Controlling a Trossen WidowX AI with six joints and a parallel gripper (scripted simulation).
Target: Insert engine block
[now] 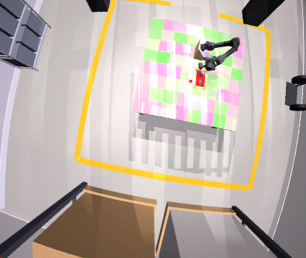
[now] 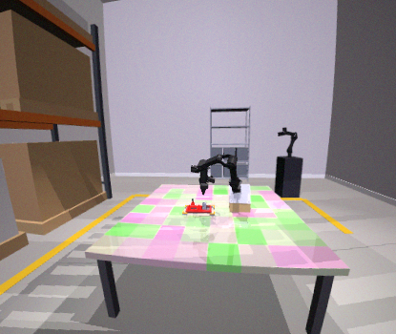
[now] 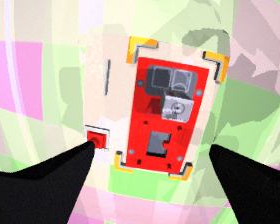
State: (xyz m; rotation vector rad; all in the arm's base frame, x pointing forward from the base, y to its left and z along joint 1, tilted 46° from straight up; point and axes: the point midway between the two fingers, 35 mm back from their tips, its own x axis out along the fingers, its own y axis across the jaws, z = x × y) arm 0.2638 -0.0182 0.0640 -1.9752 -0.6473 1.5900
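My gripper tip is now 1 cm past the grey striped engine block, 3 cm to the right of it and 10 cm above it.
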